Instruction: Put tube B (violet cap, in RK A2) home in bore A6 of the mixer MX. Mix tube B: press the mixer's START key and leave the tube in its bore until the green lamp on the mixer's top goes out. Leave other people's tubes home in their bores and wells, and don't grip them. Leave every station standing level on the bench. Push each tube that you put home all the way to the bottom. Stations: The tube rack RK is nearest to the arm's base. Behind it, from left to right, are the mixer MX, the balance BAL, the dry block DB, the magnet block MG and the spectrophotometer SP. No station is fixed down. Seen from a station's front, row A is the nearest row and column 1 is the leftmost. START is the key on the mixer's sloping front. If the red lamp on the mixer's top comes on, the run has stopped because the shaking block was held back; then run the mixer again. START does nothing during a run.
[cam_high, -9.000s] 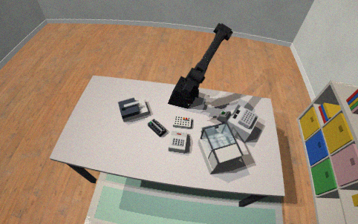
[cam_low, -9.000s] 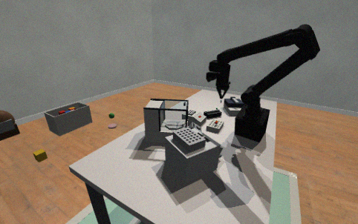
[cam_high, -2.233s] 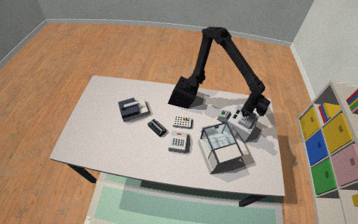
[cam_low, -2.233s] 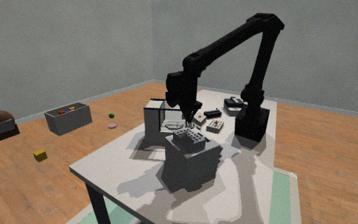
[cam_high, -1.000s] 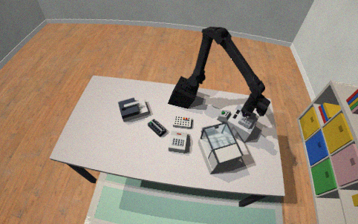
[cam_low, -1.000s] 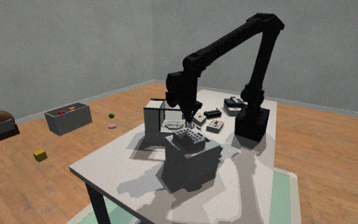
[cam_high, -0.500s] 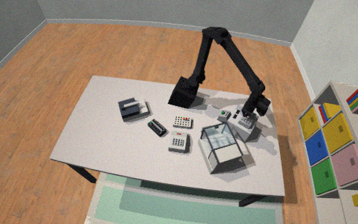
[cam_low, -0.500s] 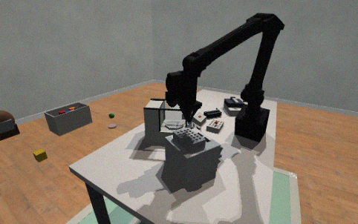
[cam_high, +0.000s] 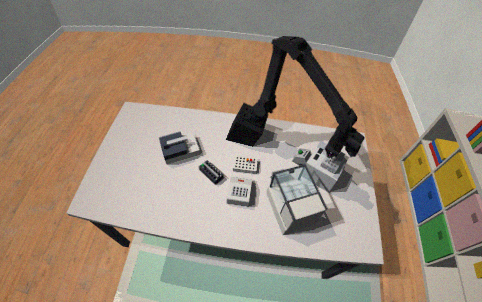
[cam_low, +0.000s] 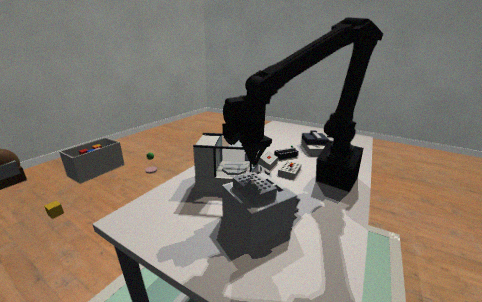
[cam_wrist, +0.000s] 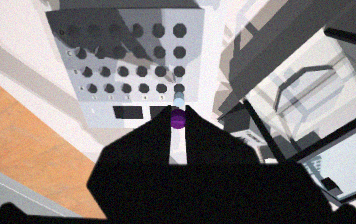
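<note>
The tube B lies 20 mm below my hand. The rest, counted from my hand: mixer block 70 mm below, 40 mm to the left, 30 mm behind; green start key 150 mm below, 130 mm to the right, 90 mm behind; print key 220 mm to the right, 150 mm below, 70 mm ahead.
</note>
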